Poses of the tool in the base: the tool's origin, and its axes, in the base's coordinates. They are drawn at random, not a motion.
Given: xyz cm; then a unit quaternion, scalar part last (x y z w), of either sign.
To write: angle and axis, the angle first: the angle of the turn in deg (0 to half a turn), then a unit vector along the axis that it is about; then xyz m. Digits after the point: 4 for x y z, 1 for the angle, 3 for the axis.
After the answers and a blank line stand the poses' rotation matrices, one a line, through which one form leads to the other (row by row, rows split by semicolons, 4 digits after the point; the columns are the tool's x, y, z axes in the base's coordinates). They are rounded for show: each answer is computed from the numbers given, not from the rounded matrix.
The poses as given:
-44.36 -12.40 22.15 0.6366 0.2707 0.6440 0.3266
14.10 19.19 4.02 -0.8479 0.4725 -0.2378 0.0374
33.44 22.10 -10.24 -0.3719 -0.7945 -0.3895 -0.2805
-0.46 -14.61 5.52 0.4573 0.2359 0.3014 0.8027
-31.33 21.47 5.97 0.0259 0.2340 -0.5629 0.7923
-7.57 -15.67 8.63 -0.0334 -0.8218 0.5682 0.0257
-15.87 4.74 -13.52 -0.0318 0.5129 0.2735 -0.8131
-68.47 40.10 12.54 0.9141 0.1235 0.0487 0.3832
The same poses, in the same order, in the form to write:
141.9 0.674 0.286 0.681 -0.4436 -0.1240 0.2215
175.7 -0.848 0.473 -0.238 0.1410 0.1919 0.0402
147.4 0.387 0.828 0.406 0.3344 0.2210 -0.1024
73.2 0.767 0.396 0.505 -0.0046 -0.1461 0.0552
75.2 0.042 0.384 -0.923 -0.3133 0.2147 0.0597
177.1 -0.033 -0.822 0.568 -0.0757 -0.1567 0.0863
71.2 0.055 -0.881 -0.470 -0.1587 0.0474 -0.1352
134.9 0.990 0.134 0.053 -0.6847 0.4010 0.1254

0.0239 -0.0760 0.9968; 0.7654 -0.6401 -0.0672; 0.6432 0.7645 0.0429
0.4405 -0.7834 0.4385; -0.8189 -0.5508 -0.1613; 0.3679 -0.2881 -0.8841
-0.5660 0.3725 0.7355; 0.8095 0.4199 0.4103; -0.1560 0.8276 -0.5392
0.7070 -0.2681 0.6544; 0.6997 0.4000 -0.5920; -0.1031 0.8764 0.4704
0.2568 0.9041 0.3416; -0.8798 0.3650 -0.3045; -0.3999 -0.2224 0.8891
-0.9964 0.0257 -0.0802; 0.0841 0.3521 -0.9322; 0.0043 -0.9356 -0.3530
0.3243 0.4121 -0.8515; -0.4774 0.8484 0.2288; 0.8167 0.3323 0.4719
0.9648 0.1885 0.1837; 0.2631 -0.6758 -0.6885; -0.0056 0.7126 -0.7016

